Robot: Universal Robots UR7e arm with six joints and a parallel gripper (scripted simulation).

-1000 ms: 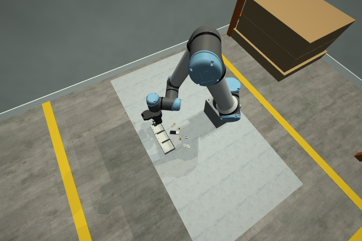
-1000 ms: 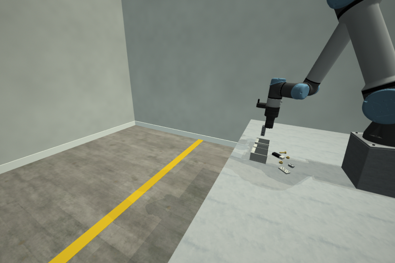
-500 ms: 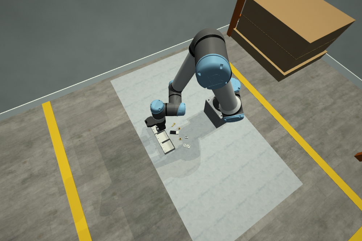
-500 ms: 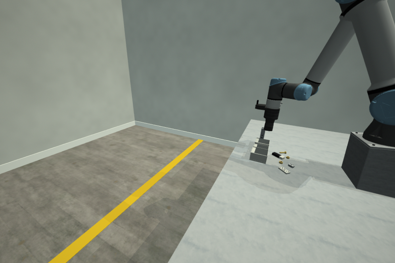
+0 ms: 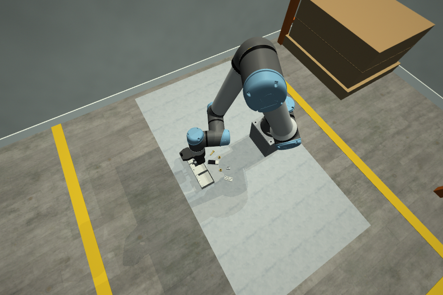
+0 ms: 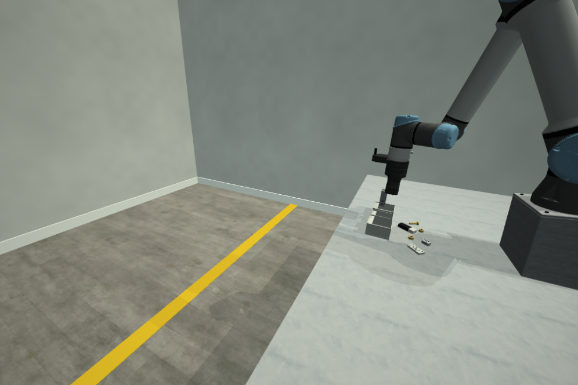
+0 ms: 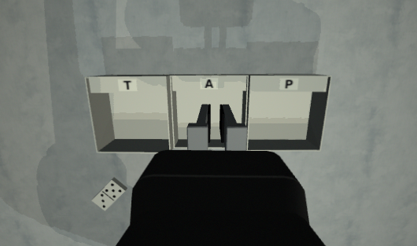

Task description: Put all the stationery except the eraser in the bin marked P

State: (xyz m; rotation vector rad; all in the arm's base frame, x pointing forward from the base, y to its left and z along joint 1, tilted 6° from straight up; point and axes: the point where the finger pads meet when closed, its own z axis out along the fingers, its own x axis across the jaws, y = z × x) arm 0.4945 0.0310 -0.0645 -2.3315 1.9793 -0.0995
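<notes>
Right now my hand is 1 cm past the bin and 7 cm above it. Round my hand: grey pencil sharpener 18 cm behind, 6 cm to the left, 8 cm below; then black-and-white eraser 11 cm behind, 8 cm below; then brass bolt 13 cm behind, 7 cm to the right, 9 cm below.
</notes>
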